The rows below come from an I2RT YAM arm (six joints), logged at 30 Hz.
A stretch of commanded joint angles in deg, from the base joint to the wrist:
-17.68, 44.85, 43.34, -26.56, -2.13, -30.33
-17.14, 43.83, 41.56, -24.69, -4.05, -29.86
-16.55, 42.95, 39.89, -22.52, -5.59, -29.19
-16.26, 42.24, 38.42, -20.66, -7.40, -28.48
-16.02, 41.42, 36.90, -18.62, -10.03, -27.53
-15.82, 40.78, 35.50, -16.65, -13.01, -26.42
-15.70, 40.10, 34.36, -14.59, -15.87, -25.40
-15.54, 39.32, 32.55, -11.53, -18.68, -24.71
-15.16, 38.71, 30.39, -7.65, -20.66, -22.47
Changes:
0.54, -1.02, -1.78, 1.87, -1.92, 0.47
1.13, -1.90, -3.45, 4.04, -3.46, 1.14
1.42, -2.61, -4.92, 5.90, -5.27, 1.85
1.66, -3.43, -6.44, 7.94, -7.90, 2.80
1.86, -4.07, -7.84, 9.91, -10.88, 3.91
1.98, -4.75, -8.98, 11.97, -13.74, 4.93
2.14, -5.53, -10.79, 15.03, -16.55, 5.62
2.52, -6.14, -12.95, 18.91, -18.53, 7.86

